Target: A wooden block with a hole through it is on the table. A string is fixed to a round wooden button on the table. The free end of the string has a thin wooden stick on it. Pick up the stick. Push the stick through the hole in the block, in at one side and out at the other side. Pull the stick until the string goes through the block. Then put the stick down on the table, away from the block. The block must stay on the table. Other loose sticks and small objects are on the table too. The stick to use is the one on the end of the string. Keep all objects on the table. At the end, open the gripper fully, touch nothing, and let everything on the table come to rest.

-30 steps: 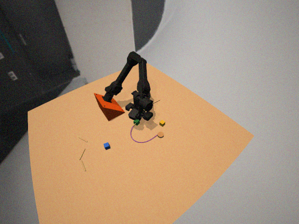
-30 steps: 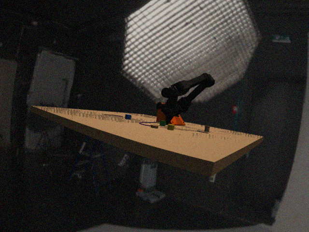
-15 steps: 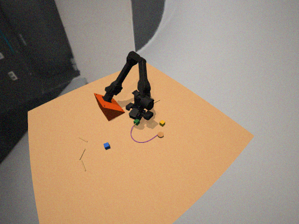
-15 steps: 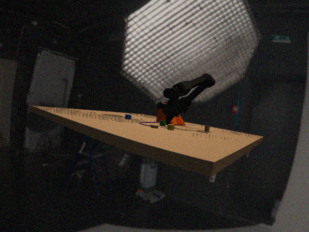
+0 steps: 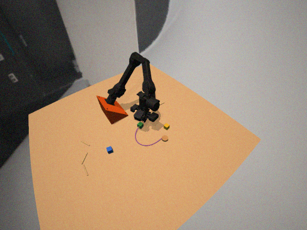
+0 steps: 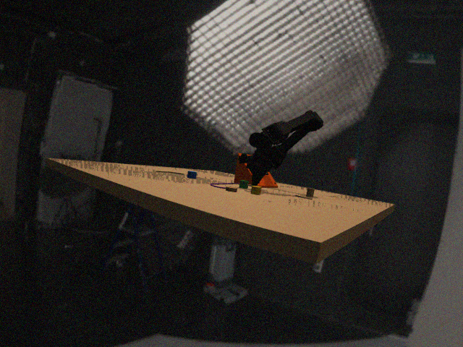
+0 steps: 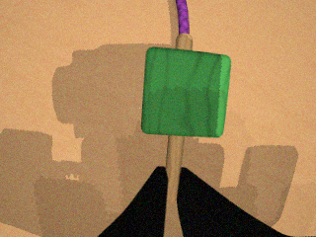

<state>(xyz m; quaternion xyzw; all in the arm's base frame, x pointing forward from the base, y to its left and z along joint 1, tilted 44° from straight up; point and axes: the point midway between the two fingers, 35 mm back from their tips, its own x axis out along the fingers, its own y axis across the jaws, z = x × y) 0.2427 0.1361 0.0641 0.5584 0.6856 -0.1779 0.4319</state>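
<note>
Right now the green cube is 4 cm to the right of my gripper tip, 2 cm ahead of it and 1 cm above it. From my gripper tip the other things lie so: thin wooden stick: 4 cm to the right, 2 cm ahead, 1 cm above; yellow cube: 12 cm ahead, 10 cm to the left, 1 cm above; round wooden button: 19 cm ahead, 4 cm to the left.
</note>
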